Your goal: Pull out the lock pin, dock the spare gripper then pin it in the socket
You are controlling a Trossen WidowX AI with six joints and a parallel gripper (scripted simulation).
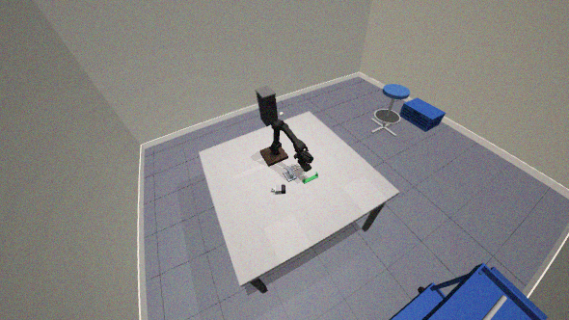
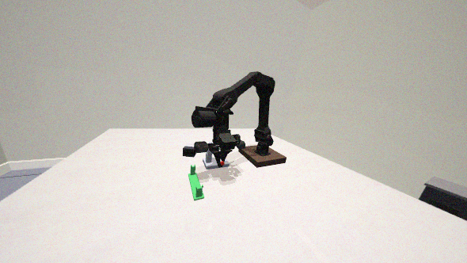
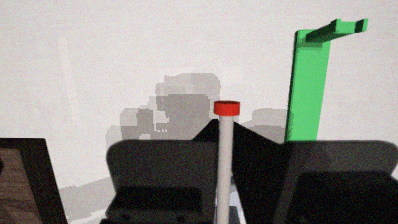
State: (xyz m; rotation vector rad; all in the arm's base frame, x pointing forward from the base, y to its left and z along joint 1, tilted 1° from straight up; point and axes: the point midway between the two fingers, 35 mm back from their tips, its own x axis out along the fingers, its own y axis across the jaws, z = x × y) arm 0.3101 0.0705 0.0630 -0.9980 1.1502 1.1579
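Now: gripper tip 9 cm short of the green pin rest and 3 cm above it. From my gripper tip the other things lie so: spare gripper (3 cm ahead, 28 cm to the right, 3 cm below); socket (3 cm behind, 12 cm to the right).
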